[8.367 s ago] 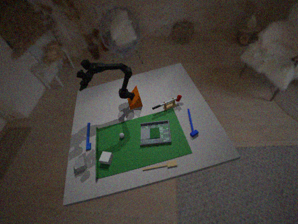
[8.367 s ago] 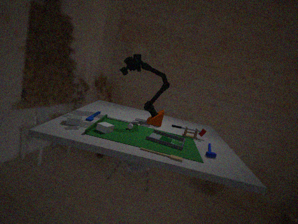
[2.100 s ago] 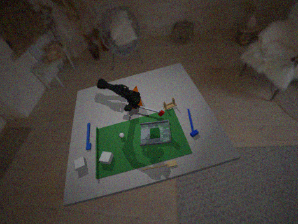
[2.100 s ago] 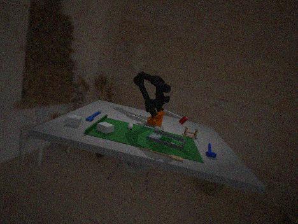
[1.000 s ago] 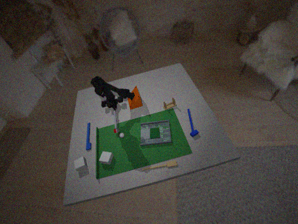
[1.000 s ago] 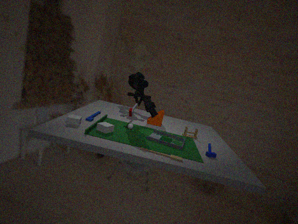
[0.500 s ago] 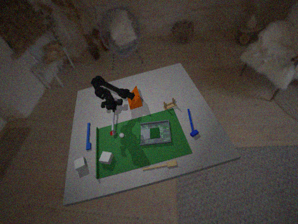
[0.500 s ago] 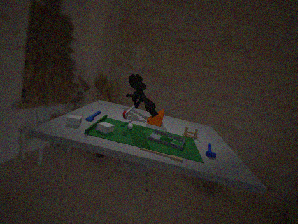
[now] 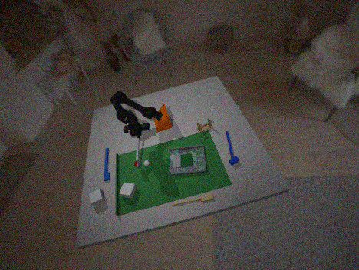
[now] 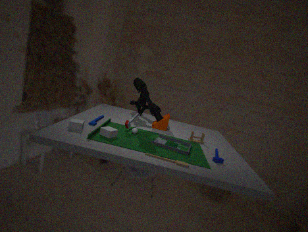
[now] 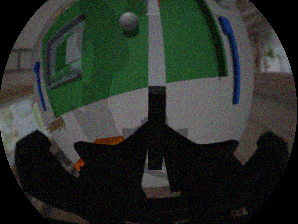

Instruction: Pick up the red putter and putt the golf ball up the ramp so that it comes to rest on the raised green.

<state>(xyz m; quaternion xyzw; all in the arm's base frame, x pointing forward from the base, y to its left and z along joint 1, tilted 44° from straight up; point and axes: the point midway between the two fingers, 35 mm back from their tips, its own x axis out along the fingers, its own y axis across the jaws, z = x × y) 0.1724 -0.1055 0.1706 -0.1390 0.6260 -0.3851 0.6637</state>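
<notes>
The red putter lies 110 mm ahead of my gripper tip and 40 mm to the right of it. The rest, counted from my gripper tip: small wooden frame 80 mm ahead, 480 mm to the left, 60 mm below; then green mat 300 mm ahead, 100 mm to the left, 90 mm below; then white golf ball 210 mm ahead, 20 mm to the right, 70 mm below.
</notes>
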